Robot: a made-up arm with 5 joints. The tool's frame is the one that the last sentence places.
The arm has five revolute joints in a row. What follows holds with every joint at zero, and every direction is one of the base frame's. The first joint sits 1.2 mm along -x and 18.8 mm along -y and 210.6 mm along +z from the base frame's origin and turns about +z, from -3.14 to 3.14 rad. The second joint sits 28.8 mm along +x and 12.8 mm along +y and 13.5 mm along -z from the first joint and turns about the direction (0, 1, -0.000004), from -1.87 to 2 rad. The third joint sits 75.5 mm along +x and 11.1 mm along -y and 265.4 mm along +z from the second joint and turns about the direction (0, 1, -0.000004), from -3.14 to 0.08 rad. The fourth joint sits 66.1 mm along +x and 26.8 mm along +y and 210.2 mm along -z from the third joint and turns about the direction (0, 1, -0.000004), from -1.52 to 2.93 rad. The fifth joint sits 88.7 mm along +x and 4.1 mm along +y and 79.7 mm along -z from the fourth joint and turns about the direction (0, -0.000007, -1), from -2.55 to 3.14 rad. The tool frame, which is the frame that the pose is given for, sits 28.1 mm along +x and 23.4 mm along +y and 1.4 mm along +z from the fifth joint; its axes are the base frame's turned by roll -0.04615, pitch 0.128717 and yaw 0.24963 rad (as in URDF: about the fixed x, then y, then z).
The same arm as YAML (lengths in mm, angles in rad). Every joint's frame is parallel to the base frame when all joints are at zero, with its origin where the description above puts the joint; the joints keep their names.
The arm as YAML. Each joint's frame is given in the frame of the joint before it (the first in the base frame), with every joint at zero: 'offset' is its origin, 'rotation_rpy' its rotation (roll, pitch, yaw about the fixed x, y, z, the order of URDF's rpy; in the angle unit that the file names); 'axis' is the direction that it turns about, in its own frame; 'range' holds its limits. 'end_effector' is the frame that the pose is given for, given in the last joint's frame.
length_unit: mm
angle_unit: rad
chain:
  - id: joint 1
    offset: [-1.2, -18.8, 210.6]
    rotation_rpy: [0.0, 0.0, 0.0]
    axis: [0.0, 0.0, 1.0]
    range: [-3.14, 3.14]
  - id: joint 2
    offset: [28.8, 12.8, -13.5]
    rotation_rpy: [0.0, 0.0, 0.0]
    axis: [0.0, 1.0, 0.0]
    range: [-1.87, 2.0]
  - id: joint 3
    offset: [75.5, -11.1, 265.4]
    rotation_rpy: [0.0, 0.0, 0.0]
    axis: [0.0, 1.0, 0.0]
    range: [-3.14, 0.08]
  - id: joint 4
    offset: [66.1, 26.8, -210.2]
    rotation_rpy: [0.0, 0.0, 0.0]
    axis: [0.0, 1.0, 0.0]
    range: [-1.52, 2.93]
  - id: joint 5
    offset: [88.7, 4.1, -79.7]
    rotation_rpy: [0.0, 0.0, 0.0]
    axis: [0.0, 0.0, -1.0]
    range: [-2.55, 3.14]
end_effector:
  offset: [28.1, 23.4, 1.4]
  rotation_rpy: [-0.0461, 0.1287, 0.2496]

